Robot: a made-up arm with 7 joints.
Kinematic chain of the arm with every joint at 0, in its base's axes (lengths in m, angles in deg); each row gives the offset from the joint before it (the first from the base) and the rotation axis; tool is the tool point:
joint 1: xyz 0 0 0.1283 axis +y
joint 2: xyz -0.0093 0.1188 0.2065 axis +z
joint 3: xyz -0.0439 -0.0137 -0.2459 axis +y
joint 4: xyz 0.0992 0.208 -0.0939 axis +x
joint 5: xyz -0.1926 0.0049 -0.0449 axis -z
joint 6: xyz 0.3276 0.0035 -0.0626 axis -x
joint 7: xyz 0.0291 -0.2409 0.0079 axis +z
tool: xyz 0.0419 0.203 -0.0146
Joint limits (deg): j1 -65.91..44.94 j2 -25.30..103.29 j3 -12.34..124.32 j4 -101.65..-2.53 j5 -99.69..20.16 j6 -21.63..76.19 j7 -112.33..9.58
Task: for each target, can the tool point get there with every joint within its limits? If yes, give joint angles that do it. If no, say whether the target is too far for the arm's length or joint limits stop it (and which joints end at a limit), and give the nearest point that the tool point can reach.
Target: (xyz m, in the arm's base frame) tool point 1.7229 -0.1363 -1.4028
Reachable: no: too far | nearest point 0.5501 -0.0072 -0.4984 | short by 1.487 m
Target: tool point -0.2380 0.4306 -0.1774
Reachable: yes | joints 28.90 43.23 22.26 -41.28 -21.34 64.67 -14.59
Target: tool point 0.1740 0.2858 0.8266
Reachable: no: joint limits stop it (at a limit: joint 1, joint 2, joint 3, joint 4) | nearest point 0.1858 0.2964 0.6485 | short by 0.179 m
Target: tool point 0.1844 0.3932 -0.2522
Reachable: yes | joints -20.73 39.21 32.47 -87.48 -15.72 60.75 -38.89
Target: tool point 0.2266 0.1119 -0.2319
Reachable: yes | joints -46.08 40.57 87.24 -71.76 3.41 -3.30 -21.37
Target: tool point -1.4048 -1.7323 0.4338
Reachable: no: too far | nearest point -0.5551 -0.5713 0.2490 | short by 1.451 m
